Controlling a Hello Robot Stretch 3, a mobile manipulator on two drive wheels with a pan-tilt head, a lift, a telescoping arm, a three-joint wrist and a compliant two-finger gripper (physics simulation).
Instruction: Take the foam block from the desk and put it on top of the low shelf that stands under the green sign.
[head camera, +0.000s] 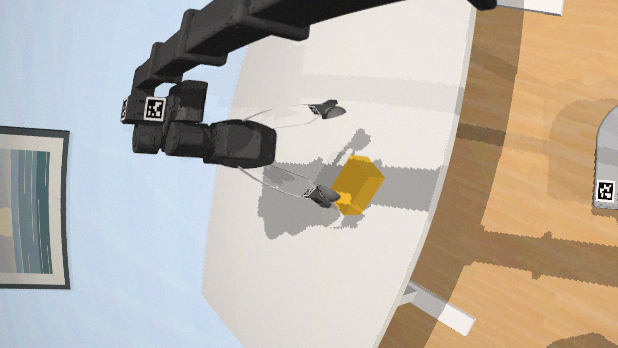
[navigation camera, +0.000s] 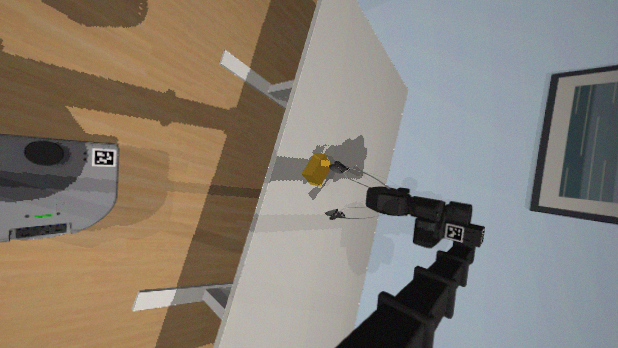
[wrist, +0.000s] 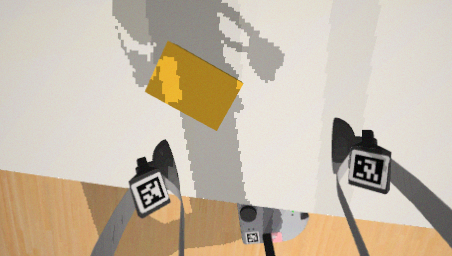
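Seen in the pictures: gripper, fingertip midpoint: (head camera: 340, 153) (navigation camera: 328, 189) (wrist: 249, 147); robot's base at its link origin: (navigation camera: 45, 151).
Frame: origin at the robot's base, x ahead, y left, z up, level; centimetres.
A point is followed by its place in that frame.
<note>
The yellow foam block (head camera: 356, 185) {x 2.7, y -56.9, z 76.5 cm} (navigation camera: 316, 171) {x 2.4, y -56.2, z 76.5 cm} (wrist: 200, 86) {x 2.1, y -59.3, z 76.5 cm} lies on the white desk (head camera: 300, 280) {x 25.9, y -75.9, z 72.0 cm} (navigation camera: 350, 75) {x 39.2, y -76.1, z 72.0 cm} (wrist: 65, 110) {x 21.7, y -58.4, z 72.0 cm}, turned at a slant and partly in shadow. My gripper (head camera: 329, 152) {x -2.2, y -54.2, z 83.4 cm} (navigation camera: 337, 190) {x -2.2, y -54.2, z 83.4 cm} (wrist: 249, 147) {x -2.2, y -54.2, z 83.4 cm} is open and empty above the desk, its fingers wide apart. In the head view one fingertip overlaps the block's edge; the other is well off to the side. In the wrist view the block is beyond the fingertips and left of the middle between them. The low shelf and the green sign do not show.
My arm (head camera: 210, 40) {x -8.6, y -31.1, z 118.1 cm} (navigation camera: 400, 310) {x -8.3, y -24.2, z 116.6 cm} reaches over the desk. My base (head camera: 607, 160) {x -8.7, y -12.9, z 16.0 cm} (navigation camera: 102, 200) {x -15.2, y -13.0, z 16.0 cm} (wrist: 287, 225) {x -16.2, y 8.2, z 16.0 cm} stands on the wooden floor beyond the desk's edge. White desk feet (head camera: 455, 310) (navigation camera: 160, 298) stick out below. A framed picture (head camera: 35, 210) {x 19.3, y -126.7, z 138.1 cm} (navigation camera: 590, 140) {x 21.2, y -127.1, z 138.4 cm} hangs on the blue wall.
</note>
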